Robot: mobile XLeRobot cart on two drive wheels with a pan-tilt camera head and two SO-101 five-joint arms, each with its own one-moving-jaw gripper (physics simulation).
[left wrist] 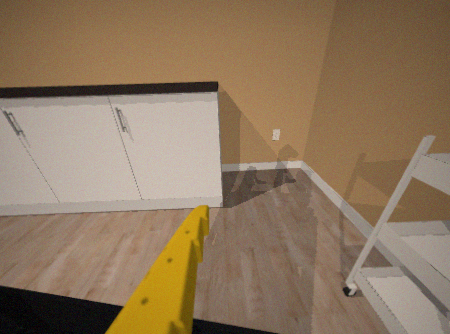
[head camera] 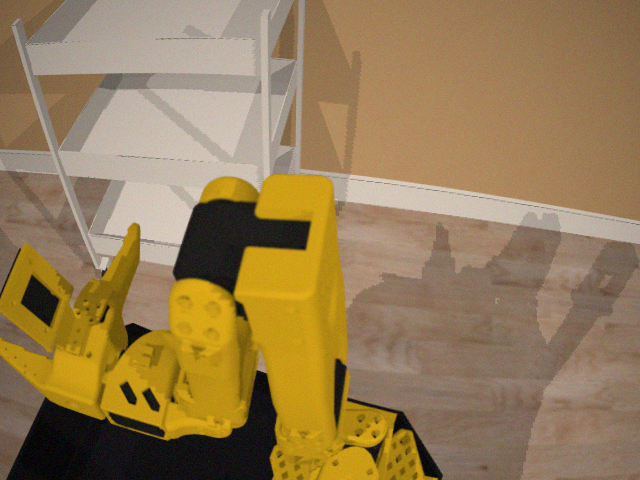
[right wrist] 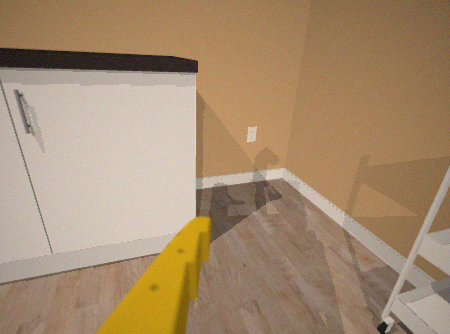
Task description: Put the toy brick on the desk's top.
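Where they show: left end effector, tool point: (left wrist: 208,216); right end effector, tool point: (right wrist: 210,233); left arm's base, origin of the base link: (head camera: 355,456).
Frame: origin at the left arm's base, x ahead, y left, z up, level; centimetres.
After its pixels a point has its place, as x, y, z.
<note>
The toy brick and the desk do not show in these views. My left gripper (head camera: 68,284) is at the left of the head view, jaws spread wide with no object between them. In the left wrist view one notched yellow jaw (left wrist: 172,270) @[-21.5, -5.5, 11.5] points up over the floor, and the moving jaw is out of the picture. In the right wrist view my right gripper likewise shows one notched yellow jaw (right wrist: 170,280) @[-23.0, -28.3, 12.2]; its moving jaw is out of the picture, so it is fully open.
A white three-shelf trolley (head camera: 265,77) @[-27.0, 51.0, -11.0] (left wrist: 390,210) @[-70.2, 44.2, -25.3] (right wrist: 420,240) @[-70.0, 43.4, -33.1] stands near the wall. A white cabinet (left wrist: 170,150) @[-113.0, -53.8, -24.1] (right wrist: 120,150) @[-113.4, -51.3, -19.1] with a dark top is at the left of both wrist views. My black base (head camera: 129,454) @[-19.1, -4.9, -9.4] (left wrist: 50,306) @[-24.3, -20.9, -1.9] is below the left arm.
</note>
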